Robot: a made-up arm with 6 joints.
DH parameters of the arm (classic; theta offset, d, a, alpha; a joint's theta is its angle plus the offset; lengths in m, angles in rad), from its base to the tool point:
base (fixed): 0 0 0 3.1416
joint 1: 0 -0.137 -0.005 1.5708
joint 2: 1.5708 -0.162 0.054 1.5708
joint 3: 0 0.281 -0.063 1.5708
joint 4: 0 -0.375 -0.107 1.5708
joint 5: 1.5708 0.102 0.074 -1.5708
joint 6: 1.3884 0 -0.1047 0
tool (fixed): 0.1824 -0.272 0 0
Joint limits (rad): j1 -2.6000..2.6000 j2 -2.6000..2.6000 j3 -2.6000..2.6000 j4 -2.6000..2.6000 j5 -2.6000..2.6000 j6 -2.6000..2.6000
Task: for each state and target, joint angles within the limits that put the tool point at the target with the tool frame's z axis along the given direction. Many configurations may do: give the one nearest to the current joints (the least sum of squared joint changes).
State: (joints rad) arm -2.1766 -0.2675 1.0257 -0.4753 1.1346 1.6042
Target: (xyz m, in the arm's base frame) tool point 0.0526 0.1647 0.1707 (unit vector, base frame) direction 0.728 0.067 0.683
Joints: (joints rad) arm -1.7941 0.0400 1.2057 0.1331 0.3843 1.3768
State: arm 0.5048 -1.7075 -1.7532 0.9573 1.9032 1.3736
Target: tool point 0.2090 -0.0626 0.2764 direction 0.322 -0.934 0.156
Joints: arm 1.2334 -1.7193 -1.5332 0.1875 1.6145 1.6827
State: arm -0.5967 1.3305 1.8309 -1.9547 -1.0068 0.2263
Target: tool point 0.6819 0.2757 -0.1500 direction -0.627 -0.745 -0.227
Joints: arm -0.9553 1.4259 1.5686 -2.3534 -1.4513 0.7723
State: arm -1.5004 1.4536 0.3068 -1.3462 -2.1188 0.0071
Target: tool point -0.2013 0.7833 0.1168 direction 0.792 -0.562 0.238
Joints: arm -1.7633 0.6956 1.0941 -2.1694 -2.5646 0.2691
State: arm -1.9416 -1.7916 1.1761 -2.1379 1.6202 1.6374
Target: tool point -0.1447 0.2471 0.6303 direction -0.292 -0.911 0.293
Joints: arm -2.4365 -1.0518 0.5362 -2.1919 1.4824 1.5063
